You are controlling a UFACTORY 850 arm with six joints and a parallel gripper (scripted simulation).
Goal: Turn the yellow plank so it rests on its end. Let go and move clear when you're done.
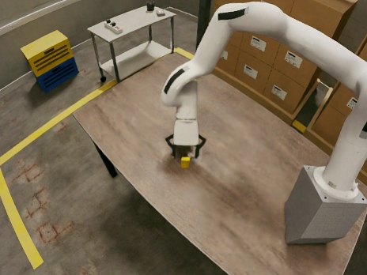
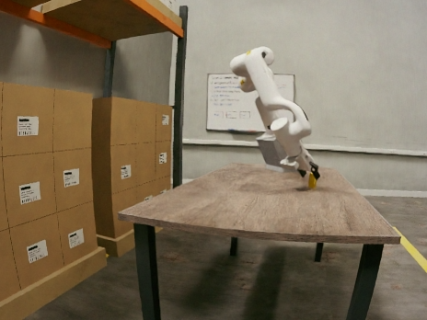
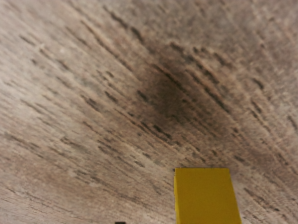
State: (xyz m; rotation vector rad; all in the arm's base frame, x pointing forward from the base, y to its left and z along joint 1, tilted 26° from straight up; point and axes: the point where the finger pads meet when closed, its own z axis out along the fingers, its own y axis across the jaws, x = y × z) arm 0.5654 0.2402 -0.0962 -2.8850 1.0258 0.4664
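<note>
Right now my hand is 30 mm above the yellow plank, 10 mm to the right of it and 10 mm past it.
</note>
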